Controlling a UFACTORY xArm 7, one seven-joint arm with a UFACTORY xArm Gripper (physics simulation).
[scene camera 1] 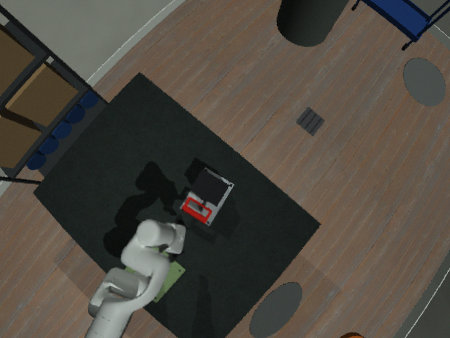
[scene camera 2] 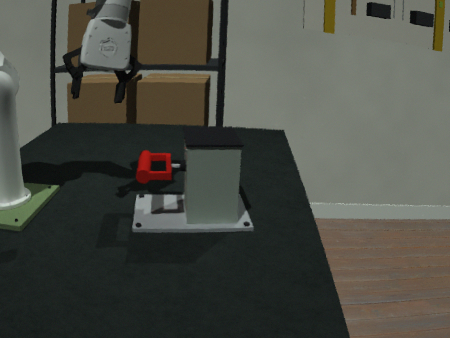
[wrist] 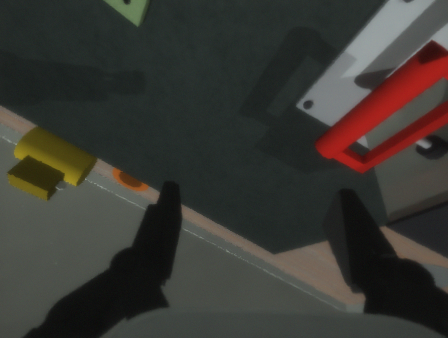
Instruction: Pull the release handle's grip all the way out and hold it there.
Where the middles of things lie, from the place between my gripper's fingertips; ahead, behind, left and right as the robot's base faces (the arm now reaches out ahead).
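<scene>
There's the base plate (scene camera 2: 153, 213), and I see my gripper 19 cm short of it, 25 cm above it and 3 cm to the right of it.
</scene>
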